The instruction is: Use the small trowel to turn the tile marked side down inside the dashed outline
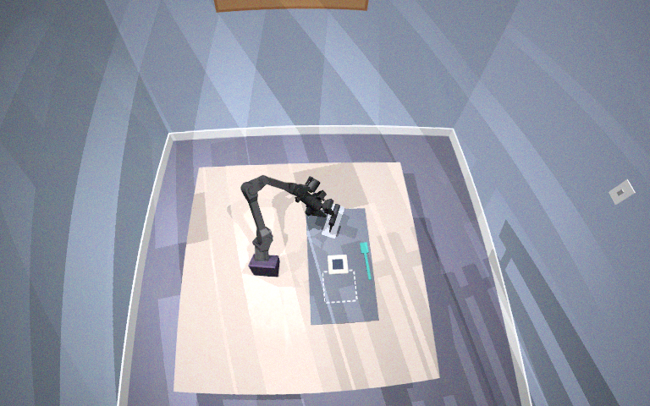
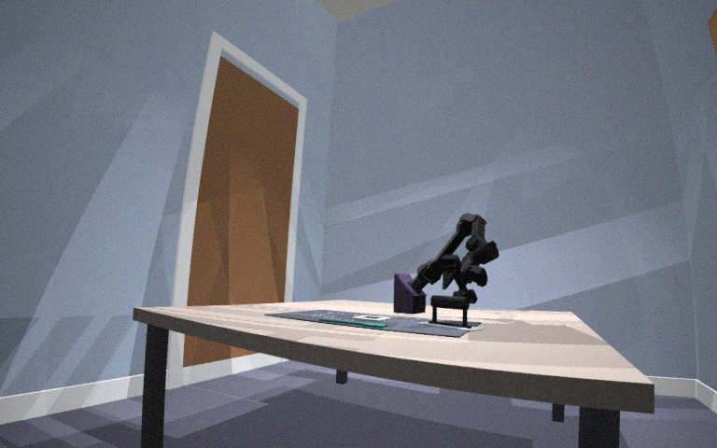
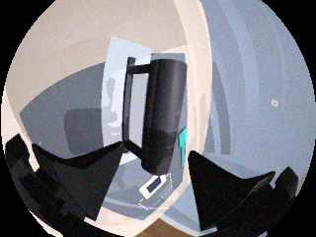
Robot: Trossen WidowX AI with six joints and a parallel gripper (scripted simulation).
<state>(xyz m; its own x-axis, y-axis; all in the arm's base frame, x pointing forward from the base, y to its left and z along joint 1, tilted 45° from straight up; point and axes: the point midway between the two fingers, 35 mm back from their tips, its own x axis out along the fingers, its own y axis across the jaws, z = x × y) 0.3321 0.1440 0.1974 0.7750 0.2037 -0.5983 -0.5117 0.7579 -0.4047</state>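
Right now my gripper tip is 30 mm short of the white tile, 250 mm to the left of it and 80 mm above it. The rest, counted from my gripper tip: grey mat 40 mm ahead, 240 mm to the right, 100 mm below; teal trowel 180 mm ahead, 220 mm to the right, 80 mm below.
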